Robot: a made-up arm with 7 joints.
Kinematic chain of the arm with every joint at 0, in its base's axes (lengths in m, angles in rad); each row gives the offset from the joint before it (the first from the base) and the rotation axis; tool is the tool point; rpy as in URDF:
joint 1: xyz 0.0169 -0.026 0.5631 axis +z
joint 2: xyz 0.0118 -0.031 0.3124 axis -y
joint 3: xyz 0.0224 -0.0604 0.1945 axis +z
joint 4: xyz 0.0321 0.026 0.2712 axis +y
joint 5: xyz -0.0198 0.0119 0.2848 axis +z
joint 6: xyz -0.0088 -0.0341 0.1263 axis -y
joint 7: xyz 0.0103 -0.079 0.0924 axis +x
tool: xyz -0.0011 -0.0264 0.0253 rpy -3.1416 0 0
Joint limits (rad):
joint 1: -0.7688..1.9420
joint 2: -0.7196..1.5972
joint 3: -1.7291..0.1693
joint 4: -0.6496..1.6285
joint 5: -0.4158..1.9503
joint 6: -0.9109..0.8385
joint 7: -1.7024..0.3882
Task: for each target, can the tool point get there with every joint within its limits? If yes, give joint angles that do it. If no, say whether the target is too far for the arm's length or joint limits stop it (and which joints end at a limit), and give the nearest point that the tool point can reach.
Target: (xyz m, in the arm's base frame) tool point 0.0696 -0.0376 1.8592
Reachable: yes | joints -0.3663 -0.0825 -0.4236 -0.4274 1.3567 -0.4139 -0.9403
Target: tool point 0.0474 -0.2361 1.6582
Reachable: yes | joints 1.1591 1.0623 -0.0078 1.2753 0.8734 -0.1568 -0.9320
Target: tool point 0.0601 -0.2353 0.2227
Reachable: no: joint limits stop it (at a limit: joint 2, joint 4, joint 5, joint 6) | nearest point 0.1672 -0.7542 0.4843 | short by 0.591 m
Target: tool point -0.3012 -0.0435 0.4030
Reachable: no: joint limits stop it (at a limit: joint 2, joint 4, joint 5, joint 6, joint 7) | nearest point -0.7228 -0.0667 0.4919 | short by 0.431 m
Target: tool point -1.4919 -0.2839 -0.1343
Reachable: no: too far | nearest point -0.8262 -0.1701 0.5312 | short by 0.948 m
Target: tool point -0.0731 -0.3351 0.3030
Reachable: no: joint limits stop it (at a limit: joint 2, joint 4, joint 5, joint 6) | nearest point -0.1908 -0.7393 0.4856 | short by 0.459 m
